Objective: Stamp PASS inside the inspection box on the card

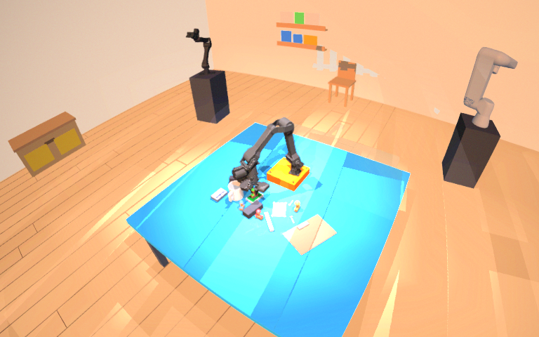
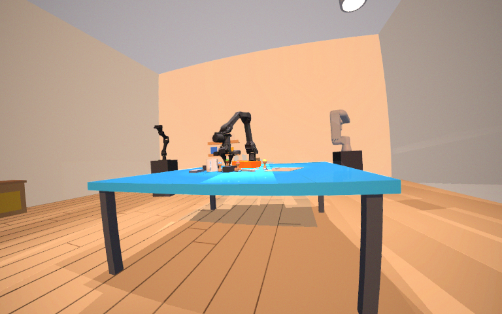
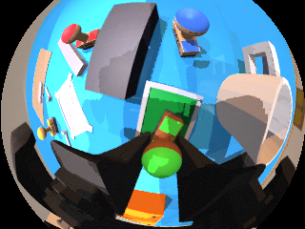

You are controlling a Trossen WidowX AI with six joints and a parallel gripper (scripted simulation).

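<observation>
The green-knobbed stamp lies right at my gripper tip. Also, from my gripper tip: white mug: 40 mm ahead, 100 mm to the right; then dark block: 100 mm ahead, 40 mm to the left, 20 mm below; then green ink pad: 30 mm below.
</observation>
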